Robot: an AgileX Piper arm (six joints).
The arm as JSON. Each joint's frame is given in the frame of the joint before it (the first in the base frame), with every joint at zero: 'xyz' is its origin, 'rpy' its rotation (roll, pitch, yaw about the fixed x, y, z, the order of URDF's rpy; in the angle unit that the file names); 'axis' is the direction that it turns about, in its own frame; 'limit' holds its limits. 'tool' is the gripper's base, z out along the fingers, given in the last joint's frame.
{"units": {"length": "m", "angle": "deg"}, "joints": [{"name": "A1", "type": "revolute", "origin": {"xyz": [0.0, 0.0, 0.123], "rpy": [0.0, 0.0, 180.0]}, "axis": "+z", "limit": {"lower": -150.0, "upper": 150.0}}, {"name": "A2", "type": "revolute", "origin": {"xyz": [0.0, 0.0, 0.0], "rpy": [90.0, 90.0, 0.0]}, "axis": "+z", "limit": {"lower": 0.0, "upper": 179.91}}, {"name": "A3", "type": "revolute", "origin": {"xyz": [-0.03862, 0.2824, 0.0], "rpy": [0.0, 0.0, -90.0]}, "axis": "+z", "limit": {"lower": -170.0, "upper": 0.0}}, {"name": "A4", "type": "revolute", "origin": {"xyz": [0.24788, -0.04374, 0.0], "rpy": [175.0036, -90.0, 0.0]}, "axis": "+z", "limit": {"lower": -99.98, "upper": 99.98}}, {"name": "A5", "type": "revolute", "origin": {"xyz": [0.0, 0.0, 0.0], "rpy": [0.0, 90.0, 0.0]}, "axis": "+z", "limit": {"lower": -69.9, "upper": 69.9}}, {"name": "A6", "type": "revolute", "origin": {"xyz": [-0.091, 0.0, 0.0], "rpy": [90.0, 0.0, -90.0]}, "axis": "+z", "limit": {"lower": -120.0, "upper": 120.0}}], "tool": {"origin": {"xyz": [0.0, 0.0, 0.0], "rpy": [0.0, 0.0, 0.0]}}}
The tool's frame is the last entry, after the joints.
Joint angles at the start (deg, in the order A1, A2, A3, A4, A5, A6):
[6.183, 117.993, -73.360, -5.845, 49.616, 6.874]
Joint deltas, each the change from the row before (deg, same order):
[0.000, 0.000, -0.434, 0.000, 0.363, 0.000]
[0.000, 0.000, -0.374, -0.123, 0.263, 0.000]
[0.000, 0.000, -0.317, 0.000, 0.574, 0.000]
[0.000, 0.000, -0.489, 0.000, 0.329, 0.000]
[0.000, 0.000, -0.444, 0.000, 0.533, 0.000]
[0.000, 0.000, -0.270, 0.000, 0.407, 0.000]
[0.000, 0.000, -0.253, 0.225, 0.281, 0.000]
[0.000, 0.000, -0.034, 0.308, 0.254, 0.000]
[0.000, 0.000, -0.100, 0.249, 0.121, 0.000]
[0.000, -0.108, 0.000, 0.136, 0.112, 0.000]
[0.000, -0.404, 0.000, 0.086, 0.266, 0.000]
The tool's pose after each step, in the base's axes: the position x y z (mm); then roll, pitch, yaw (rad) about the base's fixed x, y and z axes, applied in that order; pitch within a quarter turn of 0, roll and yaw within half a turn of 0. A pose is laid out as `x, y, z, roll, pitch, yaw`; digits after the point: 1 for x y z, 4 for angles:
375.0, 33.5, 122.1, -3.0646, 0.0211, -3.0878
376.1, 33.4, 123.5, -3.0627, 0.0231, -3.0867
376.4, 33.4, 124.6, -3.0618, 0.0187, -3.0875
377.9, 33.5, 126.4, -3.0616, 0.0216, -3.0880
378.8, 33.6, 128.1, -3.0609, 0.0201, -3.0887
379.2, 33.6, 129.1, -3.0603, 0.0178, -3.0893
379.7, 33.9, 130.0, -3.0631, 0.0172, -3.0921
379.4, 34.2, 130.1, -3.0669, 0.0131, -3.0958
379.5, 34.5, 130.4, -3.0703, 0.0125, -3.0986
379.3, 34.7, 131.1, -3.0720, 0.0123, -3.1002
378.8, 34.7, 133.8, -3.0732, 0.0147, -3.1014

